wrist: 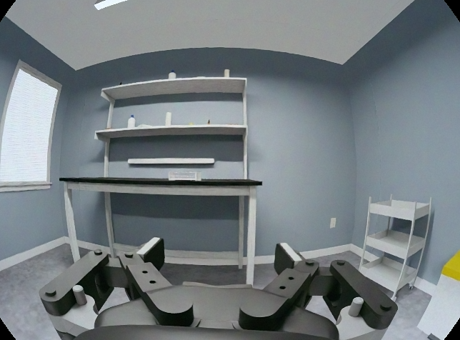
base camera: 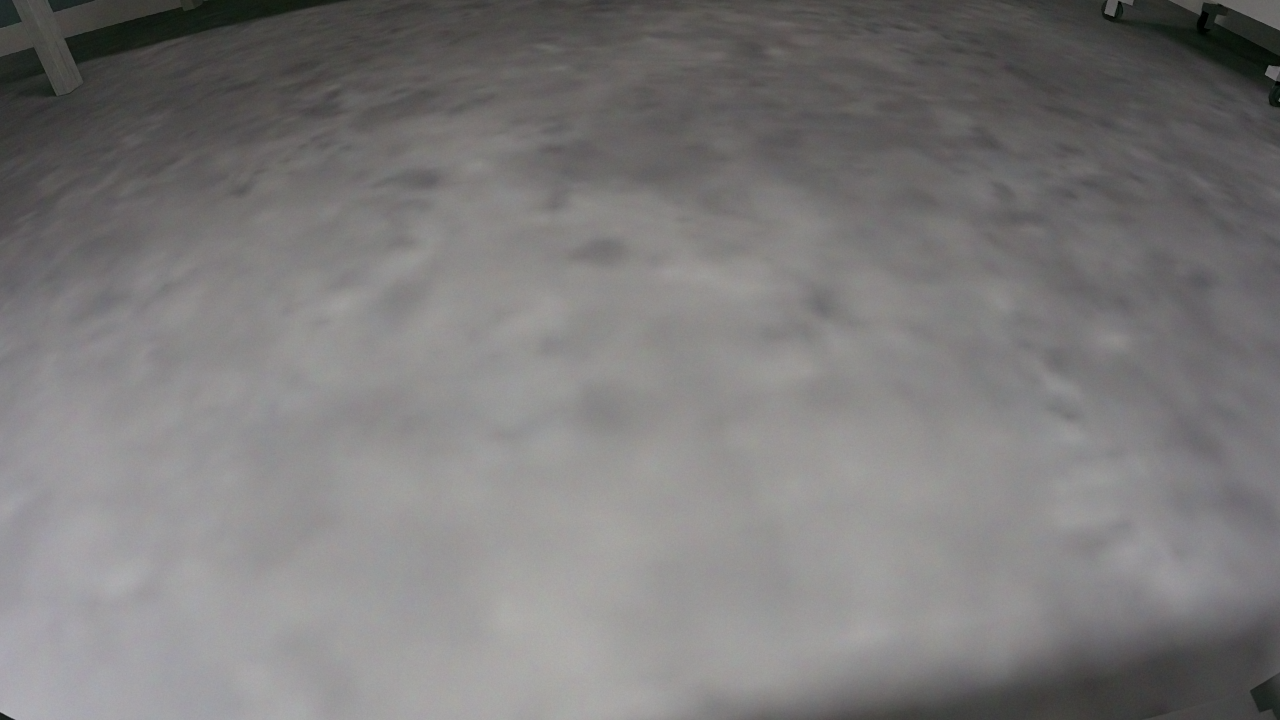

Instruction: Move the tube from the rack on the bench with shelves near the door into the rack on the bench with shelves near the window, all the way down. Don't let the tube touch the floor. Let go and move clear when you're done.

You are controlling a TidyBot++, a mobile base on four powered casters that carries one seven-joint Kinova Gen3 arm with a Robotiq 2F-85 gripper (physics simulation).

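Frame: origin at the arm's base, x back, y right, z up, level; millimetres.
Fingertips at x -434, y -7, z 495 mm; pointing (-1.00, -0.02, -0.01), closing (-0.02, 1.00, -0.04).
Offsets run from my fingertips to a thing's middle. "spot": to the spot under its first point.
My gripper [wrist: 219, 254] is open with nothing between its fingers, level and facing across the room in the wrist view. A bench with shelves [wrist: 252, 210] stands ahead, left of the middle, with a window to its left; it is well beyond the fingers. A pale, clear-looking rack [wrist: 185, 176] sits on its black top, near the middle. At this distance I cannot tell whether the rack holds anything. The tube does not show in either view. Part of a bench leg @[spot: dx -986, dy -1245, dz -797 mm] [base camera: 53, 53] shows at the top left of the base view.
A white three-shelf cart [wrist: 395, 242] stands at the right by the wall; casters @[spot: dx -1052, dy +1085, dz -862 mm] [base camera: 1112, 9] show at the base view's top right. A white box or cabinet with a yellow top [wrist: 452, 266] is at the right edge. Bottles [wrist: 131, 121] stand on the bench's shelves.
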